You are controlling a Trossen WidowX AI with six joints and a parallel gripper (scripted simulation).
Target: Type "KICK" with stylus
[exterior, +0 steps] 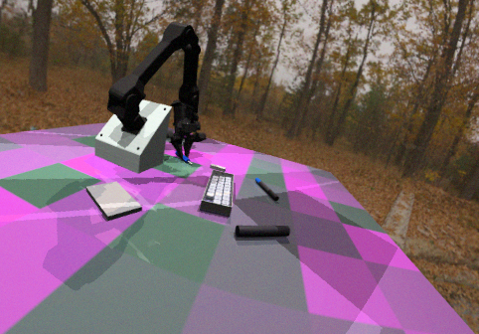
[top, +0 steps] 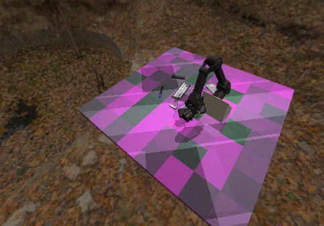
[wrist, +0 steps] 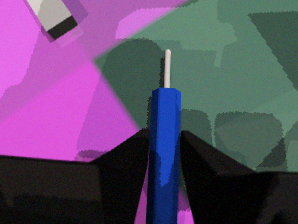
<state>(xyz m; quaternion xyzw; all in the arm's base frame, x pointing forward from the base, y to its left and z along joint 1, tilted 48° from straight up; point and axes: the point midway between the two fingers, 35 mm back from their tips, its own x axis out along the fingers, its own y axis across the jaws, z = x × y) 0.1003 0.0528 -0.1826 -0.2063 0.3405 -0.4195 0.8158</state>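
Now: the grey block 130 mm ahead of my gripper tip and 30 mm to the left of it. From my gripper tip the other things lie so: flat tile (20 mm ahead, 370 mm to the right); blue stylus (10 mm ahead, 10 mm to the right); blue pen (300 mm ahead, 10 mm to the right).
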